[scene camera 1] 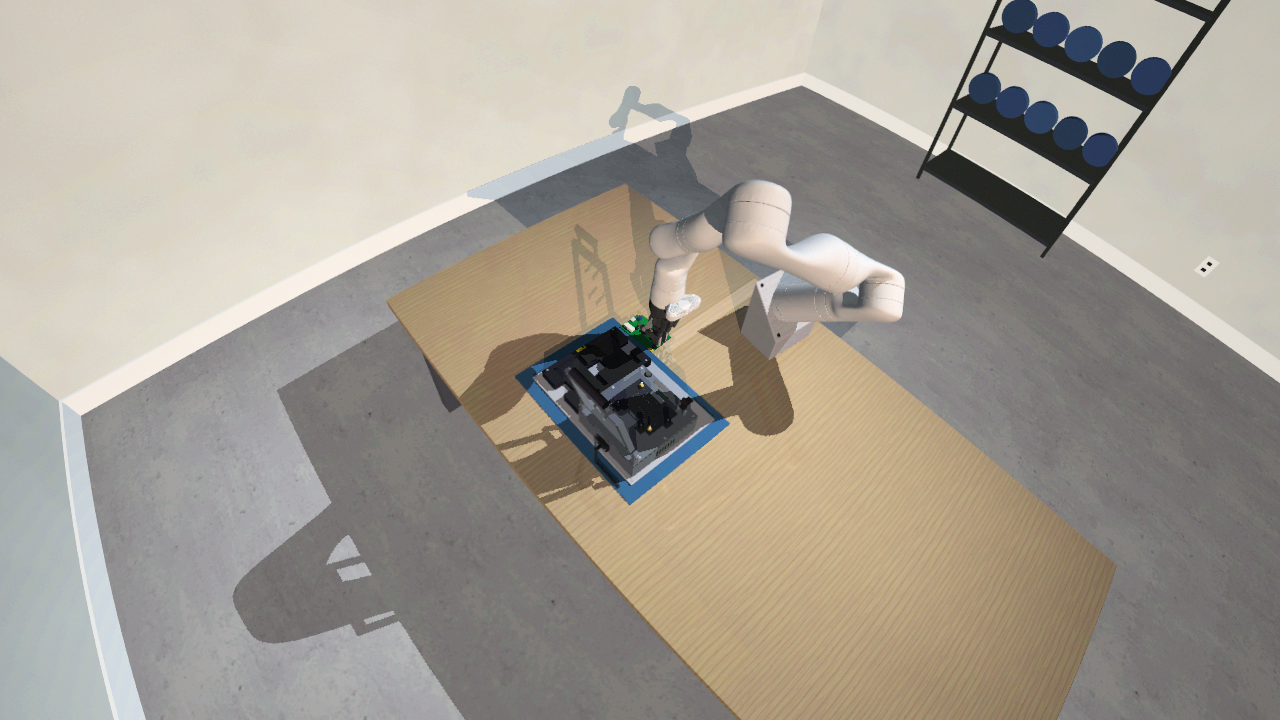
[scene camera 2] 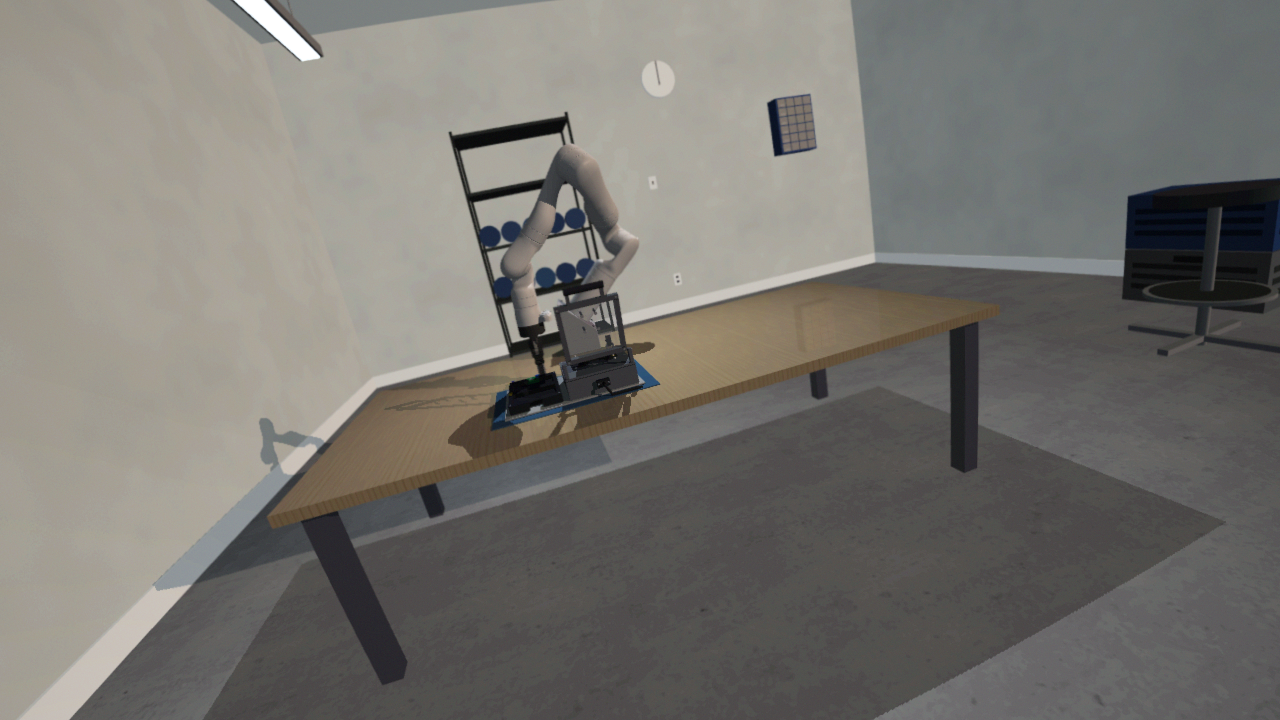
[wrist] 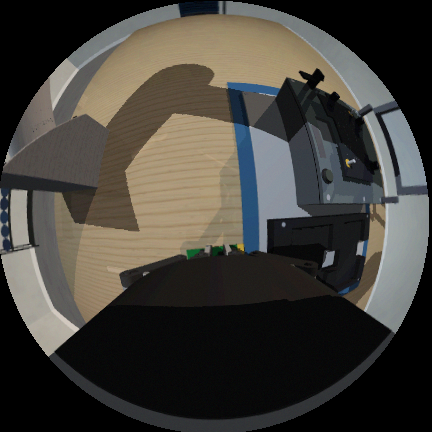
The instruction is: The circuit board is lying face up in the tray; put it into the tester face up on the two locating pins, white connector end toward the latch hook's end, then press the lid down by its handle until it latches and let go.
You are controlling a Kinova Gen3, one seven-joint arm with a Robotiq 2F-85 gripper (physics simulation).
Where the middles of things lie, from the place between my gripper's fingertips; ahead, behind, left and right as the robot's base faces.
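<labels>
Clear lid [scene camera 2: 592,328]: 320 mm ahead of my hand, 120 mm to the left of it, 180 mm above it. Black pin plate [scene camera 1: 652,415]: my gripper is 130 mm to the right of it, 60 mm below it and 200 mm short of it.
</labels>
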